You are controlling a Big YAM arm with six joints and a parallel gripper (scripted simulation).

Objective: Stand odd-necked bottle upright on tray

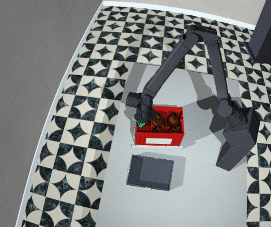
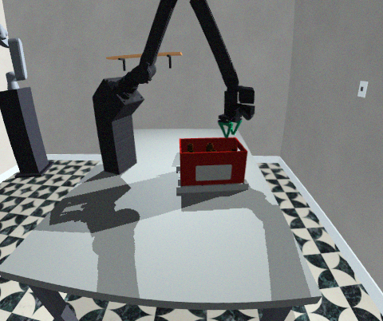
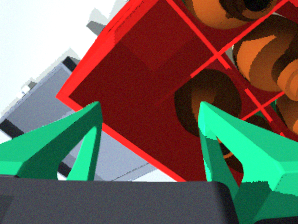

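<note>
My hand is 10 cm past the glass bottle, 8 cm to the left of it and 12 cm above it. From my hand the other things lie so: crate: 10 cm behind, 4 cm to the right, 12 cm below; then dark grey tray: 3 cm behind, 23 cm to the left, 19 cm below.
</note>
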